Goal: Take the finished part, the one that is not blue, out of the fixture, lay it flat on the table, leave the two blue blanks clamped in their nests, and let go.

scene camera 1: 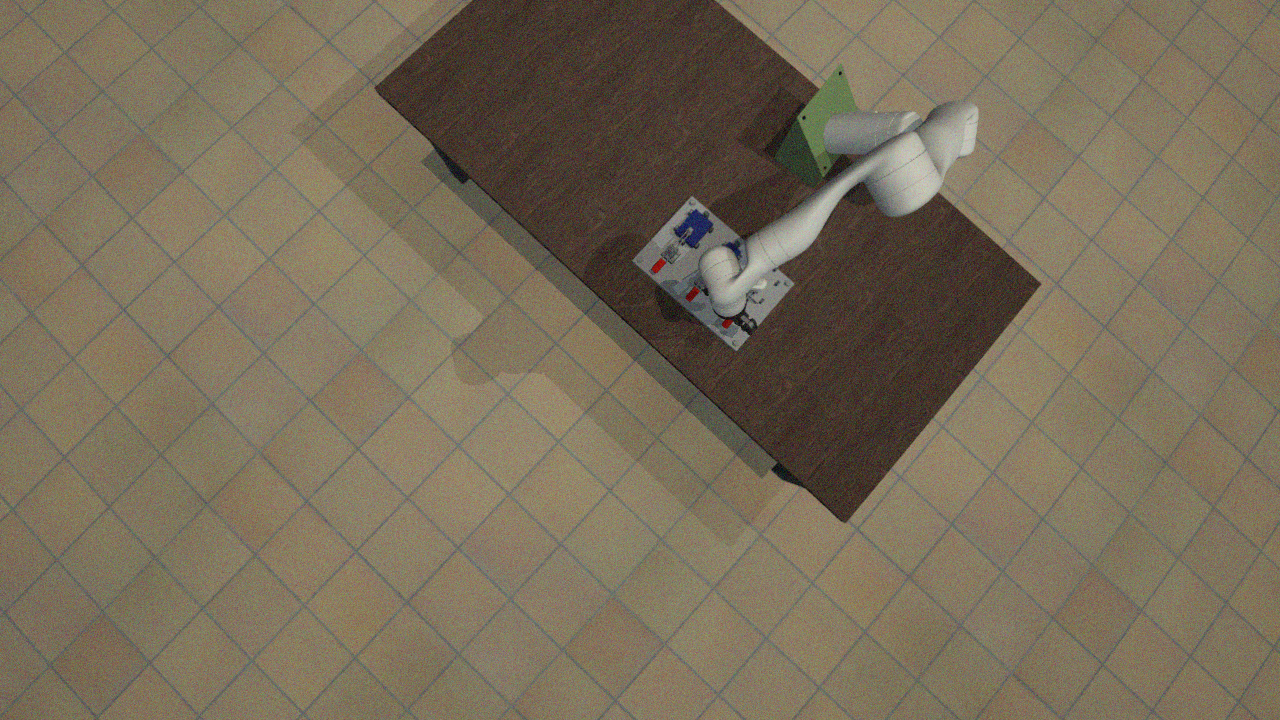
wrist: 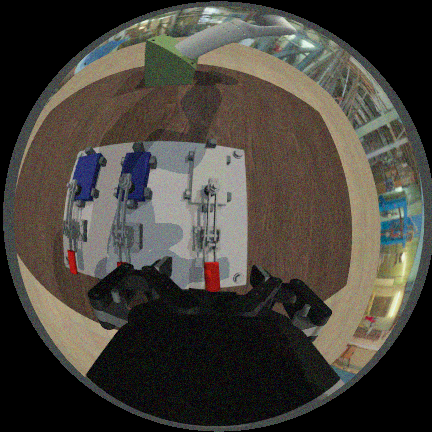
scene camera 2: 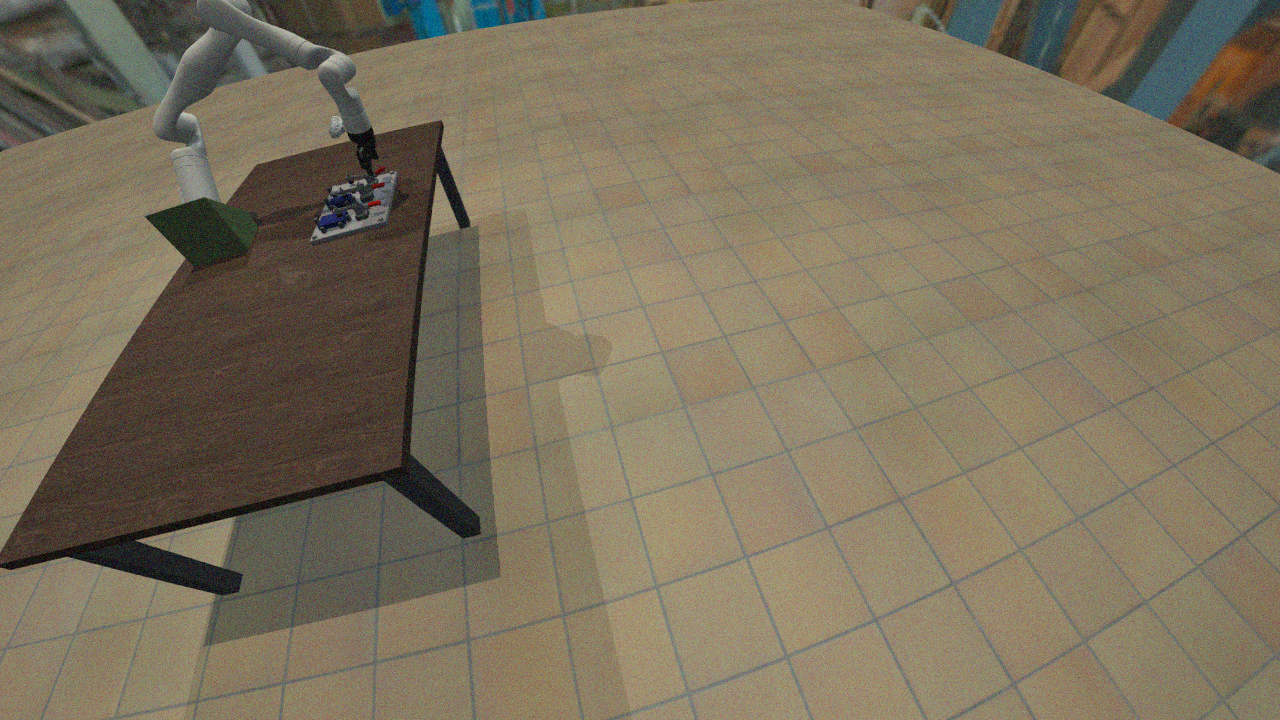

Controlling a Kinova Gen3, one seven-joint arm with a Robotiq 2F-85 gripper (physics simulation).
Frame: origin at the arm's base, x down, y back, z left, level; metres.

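Seen in the pictures: gripper, fingertip midpoint: [wrist: 211, 269] [scene camera 2: 374, 167]; arm's base, origin of the base link: [scene camera 1: 835, 134] [wrist: 184, 51] [scene camera 2: 207, 215].
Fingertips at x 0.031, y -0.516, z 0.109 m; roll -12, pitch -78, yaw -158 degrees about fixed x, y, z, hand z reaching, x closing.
Pixels of each thing's top centre, then the offset from my fingertips to it. Level surfaces: height alone.
- pale finished part, middle of its top: [wrist: 209, 172] [scene camera 1: 761, 283] [scene camera 2: 344, 186] dy +0.125, dx +0.041, dz +0.003 m
- light grey fixture plate, middle of its top: [wrist: 132, 207] [scene camera 1: 713, 271] [scene camera 2: 356, 202] dy +0.072, dx +0.057, dz -0.107 m
- right clamp's red handle, middle of its top: [wrist: 213, 277] dy -0.011, dx +0.009, dz +0.004 m
- brown table, its level: dx +0.072 m
The pale finished part [wrist: 202, 172] sits in the right nest of the light grey fixture plate [scene camera 1: 648, 254] [scene camera 2: 358, 229] [wrist: 167, 202] in the wrist view, with a toggle clamp's arm [wrist: 211, 220] over it. One blue blank [scene camera 1: 693, 228] [scene camera 2: 332, 220] [wrist: 87, 176] lies in the far-left nest there. The other blue blank [scene camera 1: 733, 248] [scene camera 2: 340, 201] [wrist: 136, 170] lies in the middle nest. Both have clamp arms reaching over them. My gripper [scene camera 1: 745, 323] [scene camera 2: 367, 168] [wrist: 211, 269] is open and empty, its fingers either side of the right clamp's red handle [wrist: 212, 277]. Whether they touch it is unclear.
The other red handles [wrist: 72, 262] [scene camera 1: 691, 293] stand along the same side of the plate. A green wedge-shaped block [scene camera 1: 827, 116] [scene camera 2: 210, 234] [wrist: 167, 65] stands near the arm's base. The brown table [scene camera 1: 877, 358] [scene camera 2: 268, 358] [wrist: 300, 200] carries everything.
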